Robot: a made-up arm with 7 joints. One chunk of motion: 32 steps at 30 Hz.
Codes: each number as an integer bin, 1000 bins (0 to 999) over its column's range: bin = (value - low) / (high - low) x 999, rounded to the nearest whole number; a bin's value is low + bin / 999 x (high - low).
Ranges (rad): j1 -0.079..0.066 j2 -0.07..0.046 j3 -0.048..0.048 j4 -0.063..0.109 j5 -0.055..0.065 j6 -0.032..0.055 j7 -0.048..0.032
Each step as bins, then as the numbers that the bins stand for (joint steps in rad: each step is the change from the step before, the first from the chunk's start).
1 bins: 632 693 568 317 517 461 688
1 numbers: 0.01273 0.01047 0.00658 -0.00842 0.00710 0.00815 0.00710
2 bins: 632 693 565 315 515 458 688
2 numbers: 0.01273 0.01047 0.00629 -0.00877 0.00686 0.00789 0.00710
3 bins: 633 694 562 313 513 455 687
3 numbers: 0.01288 0.01058 0.00601 -0.00911 0.00662 0.00762 0.00702
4 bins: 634 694 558 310 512 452 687
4 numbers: 0.01302 0.01058 0.00562 -0.00963 0.00650 0.00736 0.00702
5 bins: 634 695 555 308 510 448 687
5 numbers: 0.01302 0.01070 0.00533 -0.00997 0.00626 0.00702 0.00702
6 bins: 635 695 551 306 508 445 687
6 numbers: 0.01317 0.01070 0.00495 -0.01032 0.00602 0.00675 0.00702
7 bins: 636 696 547 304 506 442 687
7 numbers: 0.01331 0.01082 0.00456 -0.01066 0.00578 0.00649 0.00702
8 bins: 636 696 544 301 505 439 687
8 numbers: 0.01331 0.01082 0.00428 -0.01118 0.00566 0.00623 0.00702
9 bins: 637 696 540 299 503 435 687
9 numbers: 0.01346 0.01082 0.00389 -0.01152 0.00542 0.00588 0.00702
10 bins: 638 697 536 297 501 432 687
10 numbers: 0.01360 0.01093 0.00351 -0.01186 0.00518 0.00562 0.00702
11 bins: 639 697 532 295 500 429 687
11 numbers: 0.01375 0.01093 0.00312 -0.01221 0.00506 0.00536 0.00702
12 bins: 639 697 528 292 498 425 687
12 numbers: 0.01375 0.01093 0.00274 -0.01273 0.00482 0.00501 0.00702
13 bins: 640 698 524 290 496 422 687
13 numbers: 0.01389 0.01105 0.00235 -0.01307 0.00458 0.00475 0.00702
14 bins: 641 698 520 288 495 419 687
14 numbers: 0.01404 0.01105 0.00197 -0.01341 0.00446 0.00449 0.00702
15 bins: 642 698 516 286 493 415 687
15 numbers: 0.01418 0.01105 0.00159 -0.01376 0.00422 0.00414 0.00702
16 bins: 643 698 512 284 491 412 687
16 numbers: 0.01433 0.01105 0.00120 -0.01410 0.00398 0.00388 0.00702
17 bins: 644 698 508 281 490 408 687
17 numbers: 0.01447 0.01105 0.00082 -0.01462 0.00386 0.00353 0.00702
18 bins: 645 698 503 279 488 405 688
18 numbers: 0.01462 0.01105 0.00034 -0.01496 0.00362 0.00327 0.00710
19 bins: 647 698 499 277 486 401 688
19 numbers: 0.01491 0.01105 -0.00005 -0.01531 0.00338 0.00292 0.00710
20 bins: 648 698 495 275 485 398 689
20 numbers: 0.01505 0.01105 -0.00043 -0.01565 0.00326 0.00266 0.00718
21 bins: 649 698 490 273 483 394 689
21 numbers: 0.01520 0.01105 -0.00091 -0.01600 0.00302 0.00231 0.00718
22 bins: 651 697 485 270 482 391 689
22 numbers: 0.01549 0.01093 -0.00139 -0.01651 0.00290 0.00205 0.00718
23 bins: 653 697 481 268 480 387 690
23 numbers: 0.01578 0.01093 -0.00178 -0.01686 0.00266 0.00170 0.00726
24 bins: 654 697 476 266 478 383 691
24 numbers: 0.01592 0.01093 -0.00226 -0.01720 0.00242 0.00135 0.00734
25 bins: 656 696 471 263 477 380 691
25 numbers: 0.01622 0.01082 -0.00274 -0.01772 0.00230 0.00109 0.00734
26 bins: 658 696 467 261 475 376 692
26 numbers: 0.01651 0.01082 -0.00312 -0.01806 0.00206 0.00074 0.00742
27 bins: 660 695 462 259 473 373 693
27 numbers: 0.01680 0.01070 -0.00360 -0.01841 0.00182 0.00048 0.00750
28 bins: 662 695 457 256 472 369 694
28 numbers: 0.01709 0.01070 -0.00408 -0.01892 0.00170 0.00014 0.00758
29 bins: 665 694 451 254 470 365 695
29 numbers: 0.01752 0.01058 -0.00466 -0.01927 0.00146 -0.00021 0.00766
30 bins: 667 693 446 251 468 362 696
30 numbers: 0.01781 0.01047 -0.00514 -0.01978 0.00122 -0.00047 0.00774
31 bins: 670 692 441 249 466 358 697
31 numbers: 0.01825 0.01035 -0.00562 -0.02013 0.00098 -0.00082 0.00782
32 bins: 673 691 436 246 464 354 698
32 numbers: 0.01868 0.01024 -0.00610 -0.02065 0.00074 -0.00117 0.00790
